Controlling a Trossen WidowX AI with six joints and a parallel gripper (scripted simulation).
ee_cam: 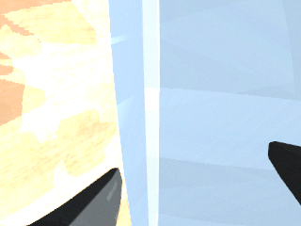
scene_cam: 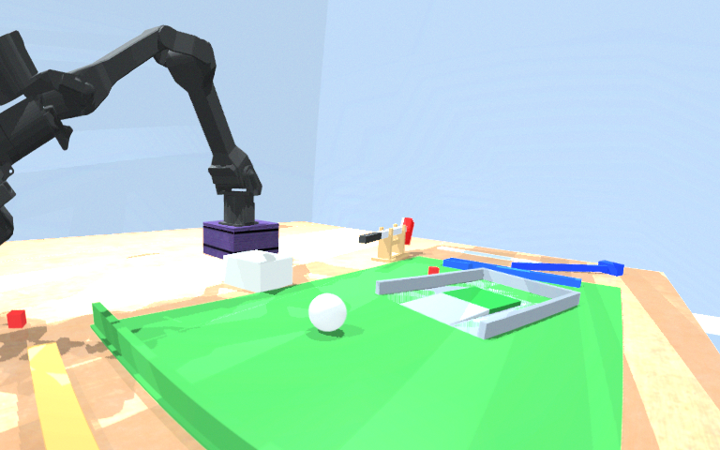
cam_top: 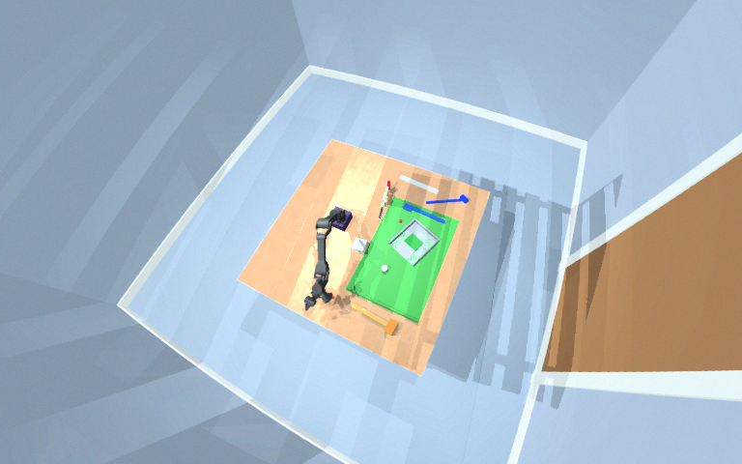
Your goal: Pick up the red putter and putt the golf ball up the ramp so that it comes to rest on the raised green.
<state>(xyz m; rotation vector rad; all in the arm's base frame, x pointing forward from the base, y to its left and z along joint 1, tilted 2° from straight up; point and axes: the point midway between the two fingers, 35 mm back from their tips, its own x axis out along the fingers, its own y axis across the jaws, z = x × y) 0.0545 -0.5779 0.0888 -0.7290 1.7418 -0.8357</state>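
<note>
Right now my gripper tip is 330 mm short of the white golf ball, 380 mm to the right of it and 100 mm above it. The rest, counted from my gripper tip: white block: 130 mm ahead, 480 mm to the left, 100 mm below; grey-walled frame: 460 mm ahead, 630 mm to the left, 120 mm below; green mat: 430 mm ahead, 510 mm to the left, 120 mm below.
</note>
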